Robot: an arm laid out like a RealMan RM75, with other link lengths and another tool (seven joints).
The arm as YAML. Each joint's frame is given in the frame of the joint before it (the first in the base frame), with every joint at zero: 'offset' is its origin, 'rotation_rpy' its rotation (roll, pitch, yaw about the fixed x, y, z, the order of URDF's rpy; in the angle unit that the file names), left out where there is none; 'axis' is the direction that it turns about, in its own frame. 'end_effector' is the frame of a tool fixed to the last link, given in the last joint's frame.
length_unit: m
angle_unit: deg
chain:
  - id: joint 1
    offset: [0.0, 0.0, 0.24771]
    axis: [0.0, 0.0, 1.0]
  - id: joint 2
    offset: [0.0, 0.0, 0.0]
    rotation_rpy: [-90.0, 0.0, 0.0]
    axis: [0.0, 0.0, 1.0]
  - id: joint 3
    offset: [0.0, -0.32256, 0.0]
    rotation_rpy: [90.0, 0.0, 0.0]
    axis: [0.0, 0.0, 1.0]
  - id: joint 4
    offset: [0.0, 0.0, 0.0]
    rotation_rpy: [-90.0, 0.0, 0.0]
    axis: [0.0, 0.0, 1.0]
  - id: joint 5
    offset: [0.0, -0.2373, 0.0]
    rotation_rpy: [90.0, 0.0, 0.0]
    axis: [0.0, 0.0, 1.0]
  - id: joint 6
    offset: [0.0, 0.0, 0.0]
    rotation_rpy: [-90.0, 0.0, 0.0]
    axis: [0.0, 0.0, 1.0]
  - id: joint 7
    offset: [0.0, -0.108, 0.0]
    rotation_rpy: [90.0, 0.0, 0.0]
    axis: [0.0, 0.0, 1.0]
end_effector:
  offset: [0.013, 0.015, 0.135]
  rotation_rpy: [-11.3, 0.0, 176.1]
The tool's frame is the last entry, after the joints.
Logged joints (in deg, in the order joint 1, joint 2, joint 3, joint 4, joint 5, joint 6, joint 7), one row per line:
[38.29, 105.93, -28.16, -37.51, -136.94, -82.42, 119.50]
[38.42, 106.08, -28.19, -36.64, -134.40, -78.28, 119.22]
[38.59, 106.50, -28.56, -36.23, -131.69, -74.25, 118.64]
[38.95, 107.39, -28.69, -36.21, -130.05, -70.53, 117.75]
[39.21, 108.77, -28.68, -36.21, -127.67, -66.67, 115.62]
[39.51, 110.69, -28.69, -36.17, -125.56, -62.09, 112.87]
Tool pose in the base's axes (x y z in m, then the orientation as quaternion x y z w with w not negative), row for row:
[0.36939, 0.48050, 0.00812, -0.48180, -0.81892, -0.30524, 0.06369]
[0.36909, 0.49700, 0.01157, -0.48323, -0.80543, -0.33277, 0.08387]
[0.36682, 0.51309, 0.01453, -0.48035, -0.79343, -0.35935, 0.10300]
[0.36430, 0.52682, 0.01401, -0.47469, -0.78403, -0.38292, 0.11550]
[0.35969, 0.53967, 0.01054, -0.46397, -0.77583, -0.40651, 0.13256]
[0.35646, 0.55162, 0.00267, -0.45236, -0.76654, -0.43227, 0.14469]
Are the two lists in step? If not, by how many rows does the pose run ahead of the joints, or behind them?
They are in step.
